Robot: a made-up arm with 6 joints.
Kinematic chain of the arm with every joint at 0, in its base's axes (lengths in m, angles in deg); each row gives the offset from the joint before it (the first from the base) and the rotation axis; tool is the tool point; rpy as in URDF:
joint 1: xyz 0 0 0.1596 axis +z
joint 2: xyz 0 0 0 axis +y
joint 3: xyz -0.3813 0 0.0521 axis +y
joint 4: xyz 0.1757 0 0.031 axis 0.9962 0 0.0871
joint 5: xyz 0 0 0 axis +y
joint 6: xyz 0.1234 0 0.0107 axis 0.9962 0 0.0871
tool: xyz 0 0 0 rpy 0 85 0
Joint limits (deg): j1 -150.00..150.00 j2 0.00..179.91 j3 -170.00..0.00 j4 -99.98..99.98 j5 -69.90..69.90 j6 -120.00..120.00
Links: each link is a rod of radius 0.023 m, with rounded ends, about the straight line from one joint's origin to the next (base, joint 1, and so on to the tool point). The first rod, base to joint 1, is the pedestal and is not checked.
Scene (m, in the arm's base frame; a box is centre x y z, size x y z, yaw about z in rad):
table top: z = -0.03
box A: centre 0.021 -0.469 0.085 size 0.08 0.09 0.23 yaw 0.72
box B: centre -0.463 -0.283 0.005 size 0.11 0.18 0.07 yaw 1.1
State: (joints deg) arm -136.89 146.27 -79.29 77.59 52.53 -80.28
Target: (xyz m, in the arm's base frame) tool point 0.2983 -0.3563 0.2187
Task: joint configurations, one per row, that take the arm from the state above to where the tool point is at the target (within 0.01 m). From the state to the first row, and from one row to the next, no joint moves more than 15 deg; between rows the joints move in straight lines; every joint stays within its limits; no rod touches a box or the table.
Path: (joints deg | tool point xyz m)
1: -124.77 138.79 -81.49 79.15 55.01 -80.28 | -0.1864 -0.4433 0.1727
2: -112.65 131.31 -83.68 80.72 57.49 -80.28 | -0.0857 -0.4732 0.2453
3: -100.52 123.82 -85.88 82.28 59.97 -80.28 | 0.0210 -0.4690 0.3180
4: -88.27 127.29 -83.81 81.74 61.40 -80.28 | 0.1214 -0.4544 0.2839
5: -76.02 130.75 -81.73 81.20 62.82 -80.28 | 0.2158 -0.4161 0.2507
6: -63.77 134.22 -79.66 80.66 64.25 -80.28 | 0.2983 -0.3563 0.2187

